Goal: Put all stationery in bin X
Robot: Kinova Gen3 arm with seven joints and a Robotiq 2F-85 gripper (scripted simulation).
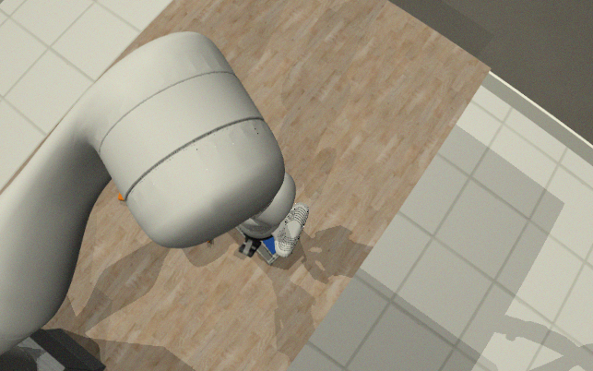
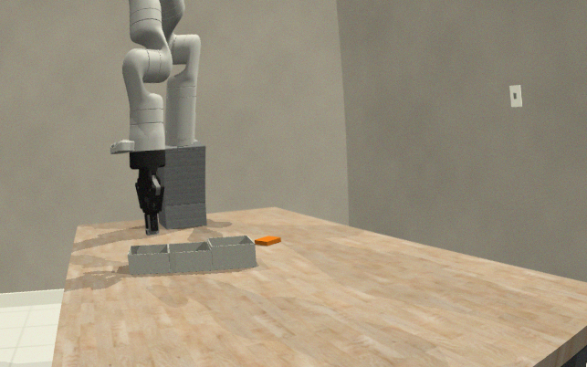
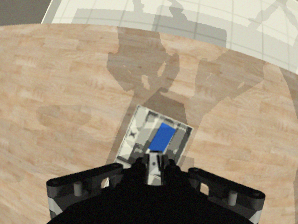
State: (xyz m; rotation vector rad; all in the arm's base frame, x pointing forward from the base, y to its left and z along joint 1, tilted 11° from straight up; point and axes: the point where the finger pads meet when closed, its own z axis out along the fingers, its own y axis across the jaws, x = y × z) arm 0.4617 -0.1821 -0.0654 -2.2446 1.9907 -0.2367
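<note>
Right now the blue flat thing is 80 mm below my hand. Round my hand: orange stick (60 mm behind, 100 mm to the left, 80 mm below); then flat orange block (90 mm behind, 290 mm to the left, 80 mm below); then black ring-like part (120 mm behind, 240 mm to the left, 90 mm below).
</note>
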